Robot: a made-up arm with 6 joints.
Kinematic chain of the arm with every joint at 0, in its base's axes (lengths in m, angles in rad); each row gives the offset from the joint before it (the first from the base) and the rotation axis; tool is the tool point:
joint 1: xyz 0 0 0.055 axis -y
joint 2: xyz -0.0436 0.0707 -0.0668 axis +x
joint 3: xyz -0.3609 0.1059 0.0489 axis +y
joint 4: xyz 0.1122 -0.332 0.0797 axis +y
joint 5: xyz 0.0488 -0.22 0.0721 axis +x
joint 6: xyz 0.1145 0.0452 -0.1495 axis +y
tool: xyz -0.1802 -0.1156 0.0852
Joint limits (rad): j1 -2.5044..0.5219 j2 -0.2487..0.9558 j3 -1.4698..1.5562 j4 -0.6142..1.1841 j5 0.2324..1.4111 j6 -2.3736..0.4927
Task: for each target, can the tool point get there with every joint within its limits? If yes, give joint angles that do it. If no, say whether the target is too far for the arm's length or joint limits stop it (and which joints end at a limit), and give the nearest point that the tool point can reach.
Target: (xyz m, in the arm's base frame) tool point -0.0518 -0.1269 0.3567
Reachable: yes | joints -1.9110 0.6505 -0.4872 0.2191 1.0845 -1.3556
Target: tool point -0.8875 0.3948 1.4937
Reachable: no: too far | nearest point -0.4379 0.0814 0.7649 | short by 0.912 m
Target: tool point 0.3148 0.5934 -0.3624
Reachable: no: joint limits stop it (at a limit: joint 1, joint 2, joint 4, joint 6) | nearest point 0.0620 0.1853 -0.4108 | short by 0.482 m
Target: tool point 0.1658 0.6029 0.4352
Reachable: no: joint limits stop it (at a limit: joint 1, joint 2, joint 3, joint 5, joint 6) | nearest point 0.0711 0.2437 0.5341 | short by 0.384 m
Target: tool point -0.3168 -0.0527 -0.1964
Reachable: yes | joints -0.1886 0.7267 -0.4596 0.8057 0.7781 -2.0027
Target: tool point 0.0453 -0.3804 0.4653
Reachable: yes | joints -1.6579 0.2144 -0.9518 0.7363 1.1630 0.0589
